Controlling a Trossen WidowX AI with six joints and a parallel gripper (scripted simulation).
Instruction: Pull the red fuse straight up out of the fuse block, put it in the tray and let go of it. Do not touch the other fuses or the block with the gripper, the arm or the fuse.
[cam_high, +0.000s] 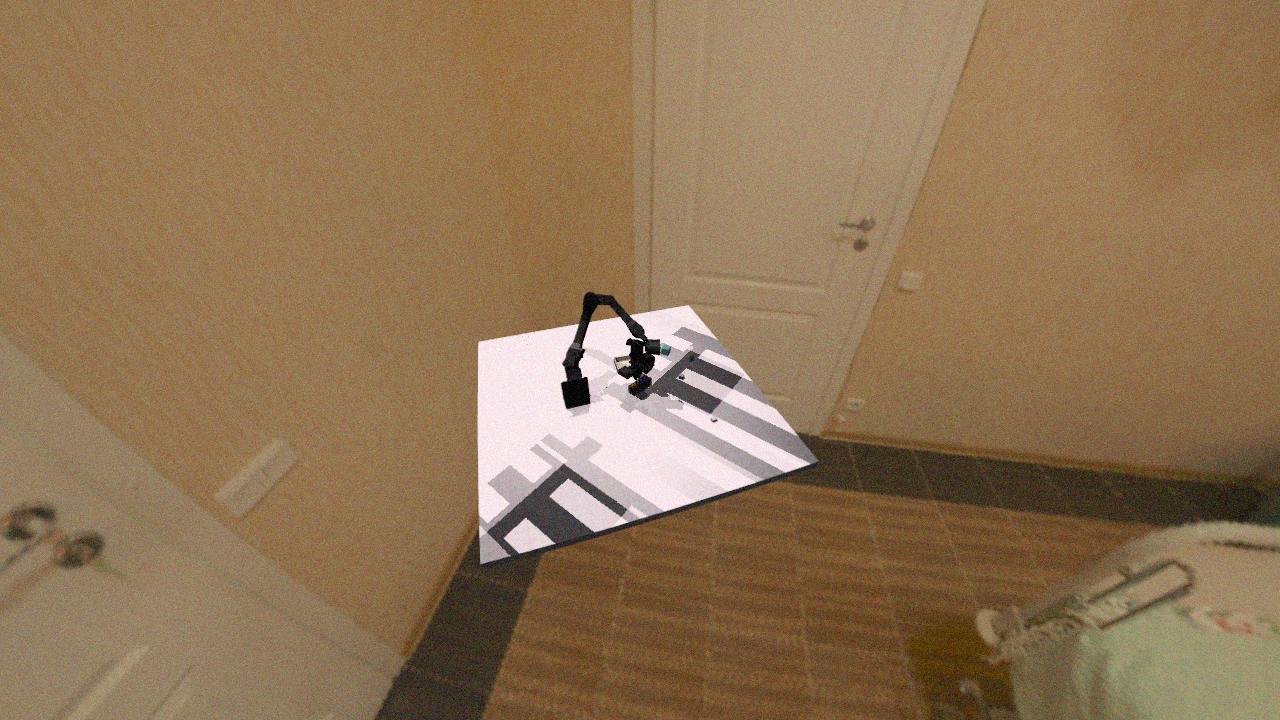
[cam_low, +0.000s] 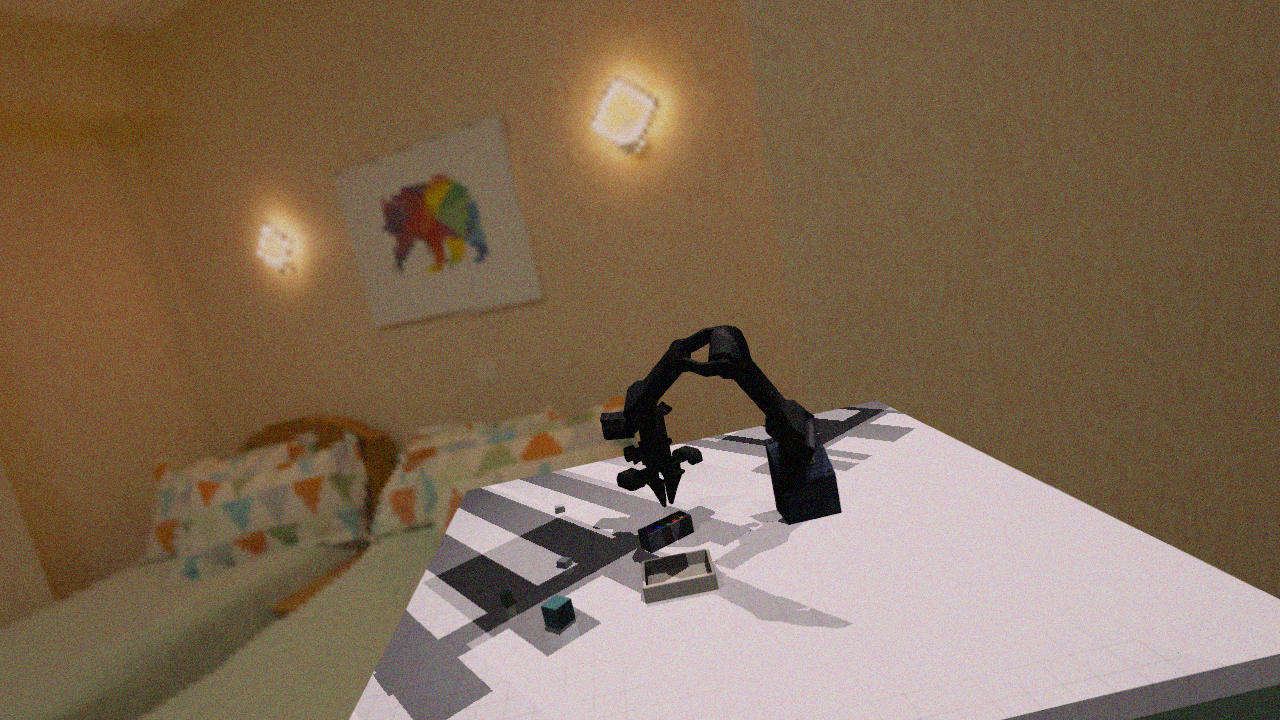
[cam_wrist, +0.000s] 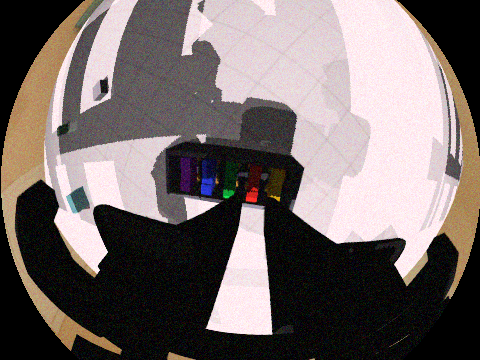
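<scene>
My gripper tip is now 50 mm above the red fuse. Round my gripper tip: small green block: 330 mm ahead, 170 mm to the left, 60 mm below; then tray: 200 mm to the left, 70 mm below; then teal cube: 260 mm to the left, 210 mm ahead, 50 mm below.
</scene>
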